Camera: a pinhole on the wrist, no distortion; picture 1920 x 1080 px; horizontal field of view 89.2 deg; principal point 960.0 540.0 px. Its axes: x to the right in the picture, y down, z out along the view. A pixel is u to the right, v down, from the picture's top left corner.
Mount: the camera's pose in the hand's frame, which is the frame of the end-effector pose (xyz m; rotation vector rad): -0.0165 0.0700 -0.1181 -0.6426 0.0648 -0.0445
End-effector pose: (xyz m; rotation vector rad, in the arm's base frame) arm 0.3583 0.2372 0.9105 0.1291 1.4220 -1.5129
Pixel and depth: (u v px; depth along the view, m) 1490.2 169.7 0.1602
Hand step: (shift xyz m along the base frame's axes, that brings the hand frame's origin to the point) 0.0612 -0.0568 -0.1176
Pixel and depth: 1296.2 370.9 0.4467
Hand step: 0.2510 -0.2622 -0.2107
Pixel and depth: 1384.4 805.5 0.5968
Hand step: 0.3690 -0.2515 -0.4891
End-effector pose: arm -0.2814 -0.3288 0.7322 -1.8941 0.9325 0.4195
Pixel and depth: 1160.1 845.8 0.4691
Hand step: -0.2560 -0.0281 -0.4334
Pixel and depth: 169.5 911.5 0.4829
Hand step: -0.6216 0.1720 -0.1755
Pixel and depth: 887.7 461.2 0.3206
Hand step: -0.1787 0.0785 -0.2116
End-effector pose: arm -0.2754 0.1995 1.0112 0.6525 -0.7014 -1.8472
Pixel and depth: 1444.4 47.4 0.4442
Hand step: -0.2476 -0.1995 0.3215
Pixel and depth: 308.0 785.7 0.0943
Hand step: 0.1551 0.0102 0.0789
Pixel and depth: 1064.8 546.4 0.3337
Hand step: 0.0479 -0.1020 0.2875
